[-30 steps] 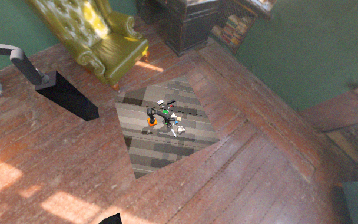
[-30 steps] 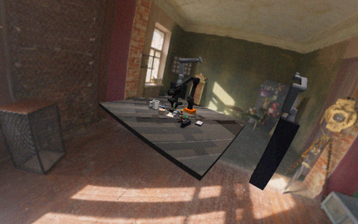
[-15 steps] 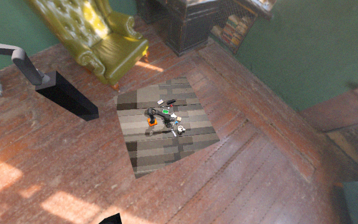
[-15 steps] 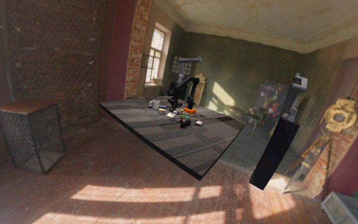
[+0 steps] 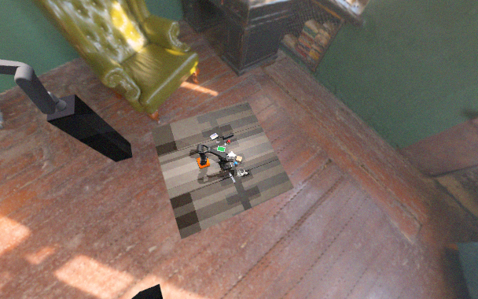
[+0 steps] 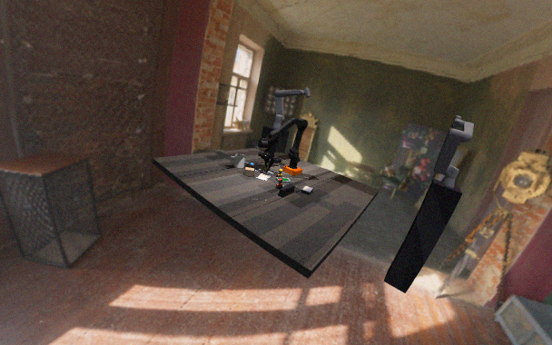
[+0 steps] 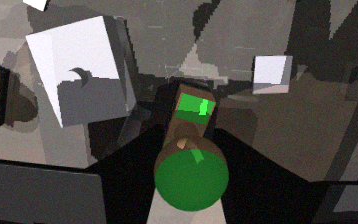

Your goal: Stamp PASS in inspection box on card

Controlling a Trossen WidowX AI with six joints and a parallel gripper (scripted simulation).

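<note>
My gripper tip is now 40 mm short of the green ink pad, 190 mm to the right of it and 20 mm above it. Round my gripper tip: cream card 120 mm ahead, 80 mm to the left, 30 mm below.
</note>
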